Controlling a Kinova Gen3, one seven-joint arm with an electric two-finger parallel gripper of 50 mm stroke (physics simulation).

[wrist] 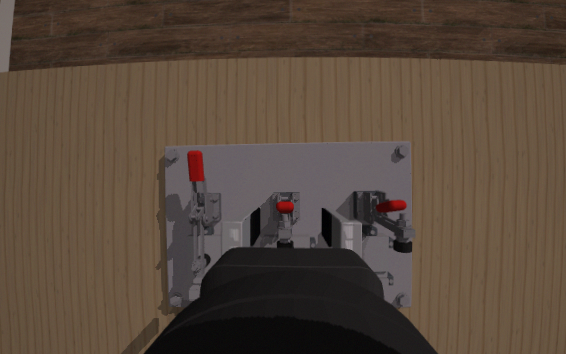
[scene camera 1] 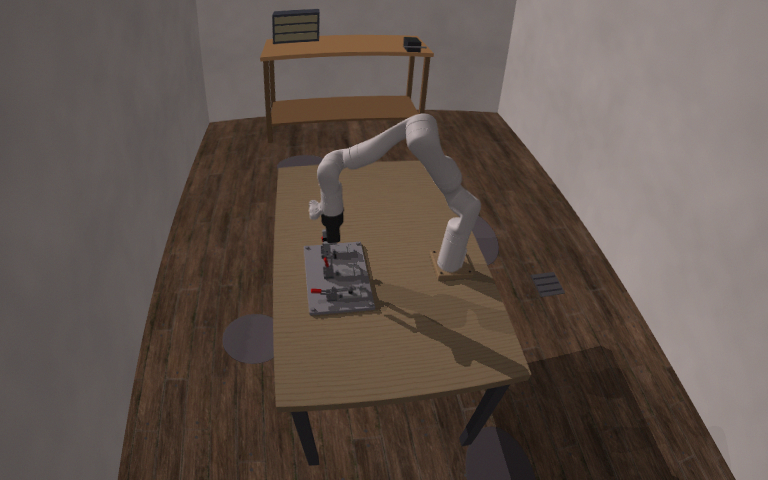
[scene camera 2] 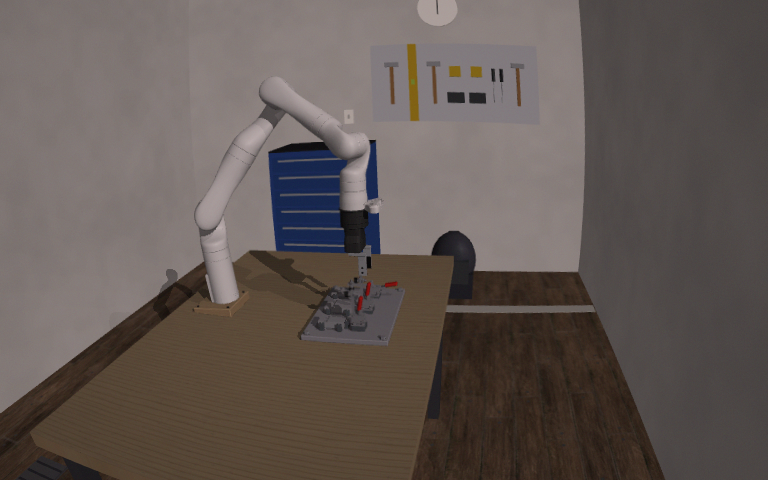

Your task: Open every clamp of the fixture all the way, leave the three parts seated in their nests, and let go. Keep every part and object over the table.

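Seen in the pictures: gripper, fingertip midpoint: (wrist: 290, 221) (scene camera 1: 326, 250) (scene camera 2: 365, 271); arm's base, origin of the base link: (scene camera 1: 448, 263) (scene camera 2: 226, 298).
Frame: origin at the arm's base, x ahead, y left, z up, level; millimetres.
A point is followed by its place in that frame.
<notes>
The grey fixture plate (scene camera 1: 314, 274) @(x 516, y -73, z -8 mm) (scene camera 2: 385, 316) @(x 519, y -93, z -8 mm) (wrist: 330, 162) @(x 516, y -124, z -8 mm) lies near the table's edge. The left clamp in the wrist view has its red handle (wrist: 195, 166) @(x 529, y 45, z 37 mm) (scene camera 1: 316, 290) @(x 529, y 48, z 36 mm) (scene camera 2: 390, 284) @(x 528, y 39, z 35 mm) flat outward and its arm down over its nest. The middle clamp's red handle (wrist: 285, 207) @(x 473, y -59, z 81 mm) (scene camera 1: 326, 262) @(x 471, y -50, z 68 mm) (scene camera 2: 368, 289) @(x 472, y -66, z 64 mm) stands up, its arm raised. The right clamp's red handle (wrist: 391, 205) @(x 463, y -160, z 85 mm) (scene camera 1: 323, 238) (scene camera 2: 359, 303) @(x 458, y -175, z 71 mm) also stands up, its arm raised. My gripper (scene camera 2: 362, 273) @(x 466, y -63, z 117 mm) (wrist: 290, 221) @(x 466, y -63, z 117 mm) is open and empty, above the plate, its fingers either side of the middle clamp in the wrist view. The gripper body partly hides the nests; the parts are too small to tell.
The table's edge (wrist: 285, 58) @(x 678, y -82, z -23 mm) lies beyond the handle side of the plate. The arm's wooden base plate (scene camera 1: 454, 273) @(x -3, y 55, z 0 mm) (scene camera 2: 226, 309) @(x 32, y -88, z 1 mm) stands across the table. Bolts (wrist: 401, 152) @(x 517, y -221, z -1 mm) (wrist: 172, 156) @(x 552, y 93, z -1 mm) stick up at the plate's corners.
</notes>
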